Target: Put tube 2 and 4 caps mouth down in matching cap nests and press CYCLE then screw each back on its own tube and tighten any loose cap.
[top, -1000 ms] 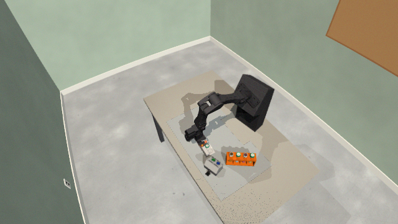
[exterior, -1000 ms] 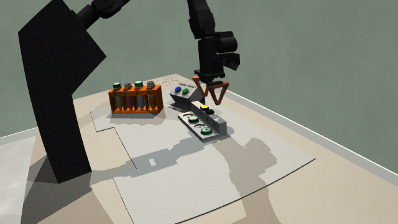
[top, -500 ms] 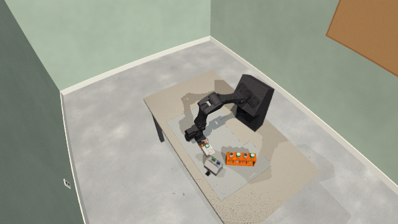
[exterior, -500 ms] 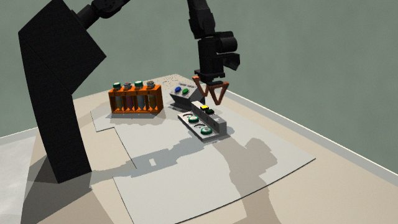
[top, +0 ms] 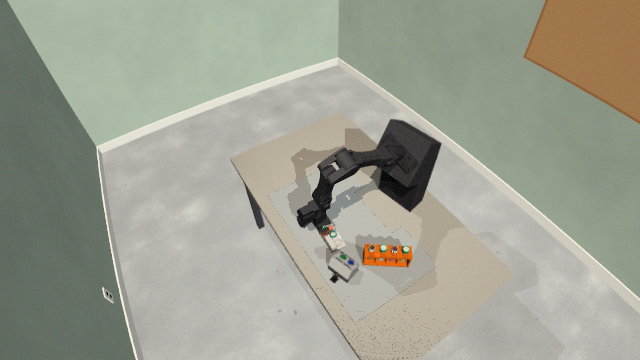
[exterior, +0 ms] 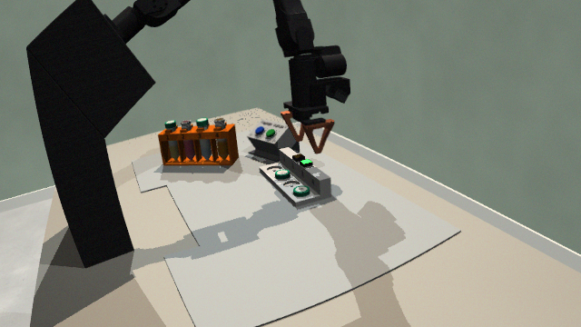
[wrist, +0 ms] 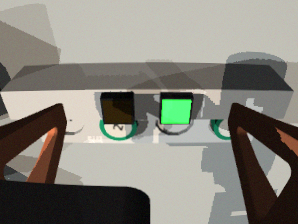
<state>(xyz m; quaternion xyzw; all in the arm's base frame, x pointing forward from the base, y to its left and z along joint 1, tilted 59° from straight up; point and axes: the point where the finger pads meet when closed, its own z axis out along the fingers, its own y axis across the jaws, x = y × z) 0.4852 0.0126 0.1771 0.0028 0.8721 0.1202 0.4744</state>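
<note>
The cap 1 lies 330 mm behind my hand, 260 mm to the left of it and 30 mm above it. The rest, counted from my hand: green ready key 180 mm to the left, 60 mm behind, 20 mm below; blue cycle key 210 mm to the left, 80 mm behind, 20 mm below.
</note>
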